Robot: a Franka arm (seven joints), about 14 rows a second.
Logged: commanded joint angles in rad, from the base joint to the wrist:
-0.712 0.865 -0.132 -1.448 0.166 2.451 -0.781
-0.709 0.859 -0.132 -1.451 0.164 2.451 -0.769
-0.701 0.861 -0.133 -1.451 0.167 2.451 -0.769
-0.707 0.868 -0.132 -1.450 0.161 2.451 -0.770
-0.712 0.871 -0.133 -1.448 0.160 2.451 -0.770
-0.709 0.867 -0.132 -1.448 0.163 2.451 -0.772
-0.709 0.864 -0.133 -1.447 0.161 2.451 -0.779
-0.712 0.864 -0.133 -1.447 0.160 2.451 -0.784
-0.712 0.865 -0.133 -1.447 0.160 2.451 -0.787
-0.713 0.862 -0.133 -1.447 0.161 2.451 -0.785
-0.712 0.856 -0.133 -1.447 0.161 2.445 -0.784
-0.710 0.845 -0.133 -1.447 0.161 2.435 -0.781
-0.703 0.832 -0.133 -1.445 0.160 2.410 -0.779
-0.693 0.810 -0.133 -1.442 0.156 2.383 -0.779
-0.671 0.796 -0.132 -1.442 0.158 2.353 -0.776
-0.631 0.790 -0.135 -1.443 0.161 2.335 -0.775
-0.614 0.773 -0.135 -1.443 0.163 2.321 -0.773
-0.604 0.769 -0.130 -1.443 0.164 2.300 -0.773
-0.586 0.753 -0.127 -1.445 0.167 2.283 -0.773
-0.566 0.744 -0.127 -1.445 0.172 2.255 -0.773
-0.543 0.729 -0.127 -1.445 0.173 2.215 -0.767
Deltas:
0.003 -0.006 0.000 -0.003 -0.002 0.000 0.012
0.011 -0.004 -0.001 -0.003 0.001 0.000 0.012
0.005 0.003 0.000 -0.002 -0.005 0.000 0.011
0.000 0.006 -0.001 0.000 -0.006 0.000 0.011
0.003 0.002 0.000 0.000 -0.003 0.000 0.009
0.003 -0.001 -0.001 0.001 -0.005 0.000 0.002
0.000 -0.001 -0.001 0.001 -0.006 0.000 -0.003
0.000 0.000 -0.001 0.001 -0.006 0.000 -0.006
-0.001 -0.003 -0.001 0.001 -0.005 0.000 -0.004
0.000 -0.009 -0.001 0.001 -0.005 -0.006 -0.003
0.002 -0.020 -0.001 0.001 -0.005 -0.016 0.000
0.009 -0.033 -0.001 0.003 -0.006 -0.041 0.002
0.019 -0.055 -0.001 0.006 -0.010 -0.068 0.002
0.041 -0.069 0.000 0.006 -0.008 -0.098 0.005
0.081 -0.075 -0.003 0.005 -0.005 -0.116 0.006
0.098 -0.092 -0.003 0.005 -0.003 -0.130 0.008
0.108 -0.096 0.002 0.005 -0.002 -0.151 0.008
0.126 -0.112 0.005 0.003 0.001 -0.168 0.008
0.146 -0.121 0.005 0.003 0.006 -0.196 0.008
0.169 -0.136 0.005 0.003 0.007 -0.236 0.014

